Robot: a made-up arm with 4 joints.
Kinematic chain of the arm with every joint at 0, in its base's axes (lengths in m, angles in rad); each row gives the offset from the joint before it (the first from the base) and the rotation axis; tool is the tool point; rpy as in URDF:
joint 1: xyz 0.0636 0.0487 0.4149 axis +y
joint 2: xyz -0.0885 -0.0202 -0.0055 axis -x
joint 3: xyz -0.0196 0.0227 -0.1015 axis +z
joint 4: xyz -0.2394 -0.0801 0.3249 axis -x
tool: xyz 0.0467 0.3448 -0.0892 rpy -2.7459 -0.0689 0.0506
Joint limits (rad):
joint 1: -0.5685..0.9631
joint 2: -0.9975..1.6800
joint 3: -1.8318..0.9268
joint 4: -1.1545..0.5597
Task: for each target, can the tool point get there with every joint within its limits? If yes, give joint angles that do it. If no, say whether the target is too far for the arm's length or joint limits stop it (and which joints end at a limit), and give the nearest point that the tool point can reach.
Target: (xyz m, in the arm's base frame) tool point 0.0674 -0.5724 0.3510
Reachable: no: joint limits stop it (at a limit: joint 1, joint 2, joint 3, joint 4) | nearest point -0.3426 -0.4192 0.4257 | short by 0.444 m
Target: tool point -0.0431 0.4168 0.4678
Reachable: yes | joints 0.6754 0.4743 -0.5945 -0.0731
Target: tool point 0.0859 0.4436 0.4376
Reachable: yes | joints -0.4192 0.6166 -1.0345 -0.3391
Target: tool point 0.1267 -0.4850 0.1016
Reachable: no: joint limits stop it (at a limit: joint 1, joint 2, joint 4) | nearest point 0.1163 -0.0366 0.1209 | short by 0.449 m
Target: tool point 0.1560 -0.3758 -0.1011
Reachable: no: joint limits stop it (at a limit: joint 1, joint 2, joint 4) | nearest point 0.0802 -0.0362 0.1027 | short by 0.403 m
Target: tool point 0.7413 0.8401 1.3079
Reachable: no: too far | nearest point 0.3094 0.3654 0.8311 | short by 0.800 m
